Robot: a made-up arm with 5 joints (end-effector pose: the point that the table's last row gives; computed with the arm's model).
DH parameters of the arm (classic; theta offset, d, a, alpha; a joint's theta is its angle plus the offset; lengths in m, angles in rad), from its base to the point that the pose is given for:
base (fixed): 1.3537 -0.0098 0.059 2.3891
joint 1: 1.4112 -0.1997 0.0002 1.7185
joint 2: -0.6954 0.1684 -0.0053 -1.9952
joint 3: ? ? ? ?
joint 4: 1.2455 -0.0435 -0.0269 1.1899
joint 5: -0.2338 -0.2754 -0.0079 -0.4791
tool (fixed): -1.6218 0.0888 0 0
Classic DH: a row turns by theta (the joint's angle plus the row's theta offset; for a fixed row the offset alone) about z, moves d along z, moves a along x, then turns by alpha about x.
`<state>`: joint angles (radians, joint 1 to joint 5).
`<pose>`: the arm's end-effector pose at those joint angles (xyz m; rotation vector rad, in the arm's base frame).
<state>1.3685 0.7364 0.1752 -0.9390 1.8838</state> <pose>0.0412 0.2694 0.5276 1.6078 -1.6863 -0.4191</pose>
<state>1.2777 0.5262 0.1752 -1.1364 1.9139</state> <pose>0.0603 0.3112 0.5229 1.4399 -1.8918 -0.4378</pose>
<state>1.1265 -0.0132 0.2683 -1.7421 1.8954</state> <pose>0.0557 0.3469 0.5502 1.2006 -2.6155 -0.6074</pose>
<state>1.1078 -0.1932 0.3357 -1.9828 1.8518</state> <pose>0.0183 0.3414 0.5681 -1.1667 2.7213 0.6462</pose>
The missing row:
joint 3: -0.4257 -0.2488 0.0911 -2.5047
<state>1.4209 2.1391 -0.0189 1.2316 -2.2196</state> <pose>-0.0305 0.0575 0.2861 -0.3347 0.6049 -0.9411</pose>
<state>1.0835 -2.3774 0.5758 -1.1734 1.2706</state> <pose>0.2681 0.3409 0.3139 0.7928 2.5021 -1.3234</pose>
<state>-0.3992 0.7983 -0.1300 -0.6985 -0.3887</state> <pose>-0.4407 0.4345 0.1380 -0.3933 0.4772 -0.6924</pose>
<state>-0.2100 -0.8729 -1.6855 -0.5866 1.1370</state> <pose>-0.2837 0.1645 -0.1265 -0.8426 -0.1719 0.6853</pose>
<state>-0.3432 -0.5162 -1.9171 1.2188 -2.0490</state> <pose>-0.2308 0.2547 0.1053 -1.7997 -2.3544 0.7204</pose>
